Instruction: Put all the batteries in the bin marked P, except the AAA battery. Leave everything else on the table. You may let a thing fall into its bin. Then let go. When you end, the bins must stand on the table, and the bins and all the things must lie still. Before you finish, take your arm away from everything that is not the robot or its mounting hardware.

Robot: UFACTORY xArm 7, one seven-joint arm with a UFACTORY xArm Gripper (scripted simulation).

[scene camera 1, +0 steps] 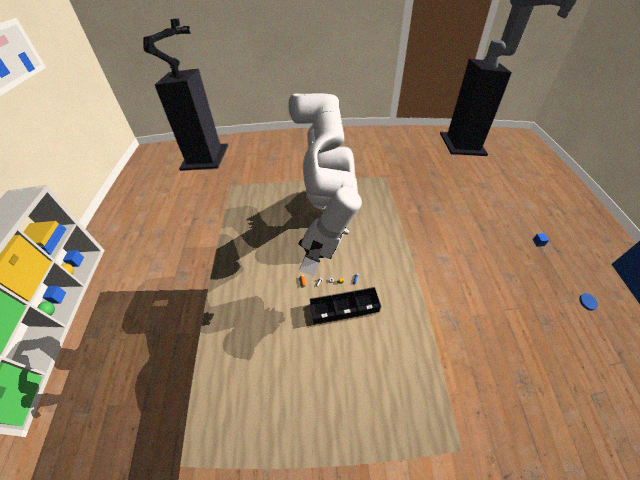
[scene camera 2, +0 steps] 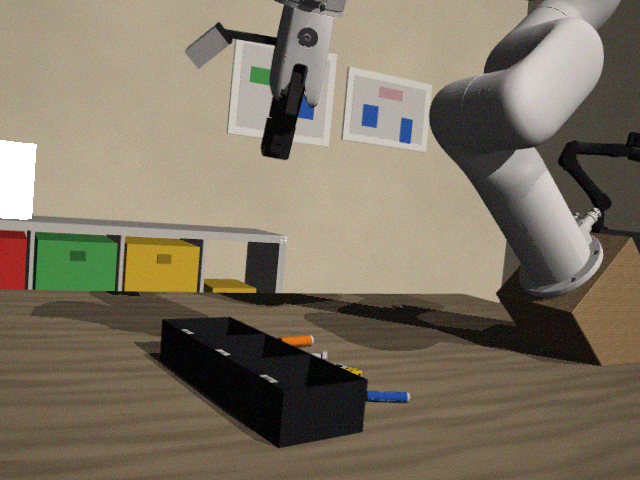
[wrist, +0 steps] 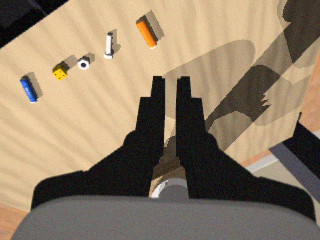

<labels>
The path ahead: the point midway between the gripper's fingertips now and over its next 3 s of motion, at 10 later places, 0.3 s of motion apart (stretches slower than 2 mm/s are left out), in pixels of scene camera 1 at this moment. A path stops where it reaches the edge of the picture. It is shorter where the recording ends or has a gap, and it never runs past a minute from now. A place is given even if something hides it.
My gripper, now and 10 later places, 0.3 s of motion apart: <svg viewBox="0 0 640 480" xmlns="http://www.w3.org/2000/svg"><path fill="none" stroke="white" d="M308 261L316 258L325 255L328 254L328 258L325 270L323 283L321 296L321 301L321 303L321 305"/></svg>
</labels>
